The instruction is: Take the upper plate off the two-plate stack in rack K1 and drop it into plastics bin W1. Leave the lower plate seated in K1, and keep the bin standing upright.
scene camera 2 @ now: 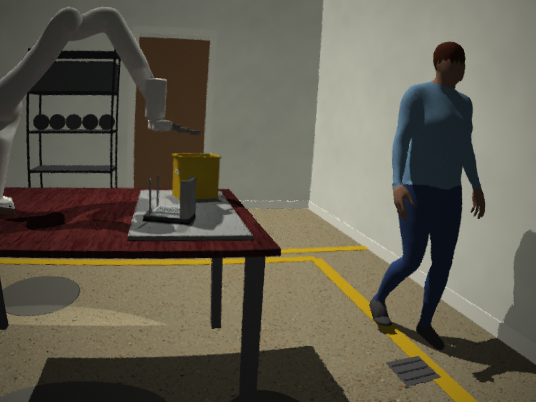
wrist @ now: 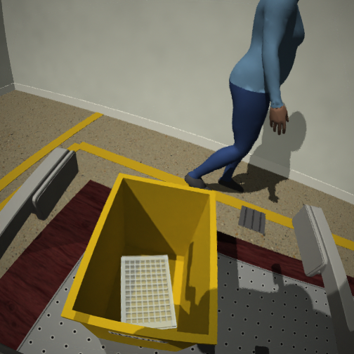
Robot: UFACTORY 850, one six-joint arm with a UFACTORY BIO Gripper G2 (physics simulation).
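The gripper appears in the pictures, and a yellow plastics bin W1 appears there too.
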